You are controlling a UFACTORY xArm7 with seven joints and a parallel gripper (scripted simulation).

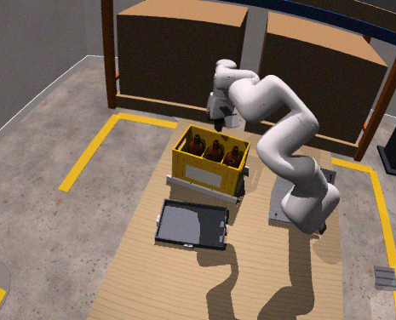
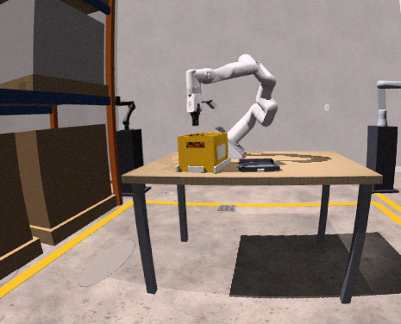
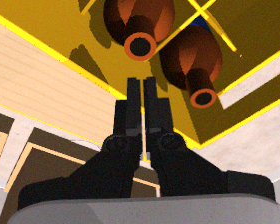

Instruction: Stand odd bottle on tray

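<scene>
Right now the yellow crate is 160 mm below my hand, 50 mm to the left of it and 10 mm ahead of it. The rest, counted from my hand: dark grey tray 330 mm to the left, 230 mm below, 20 mm ahead.
</scene>
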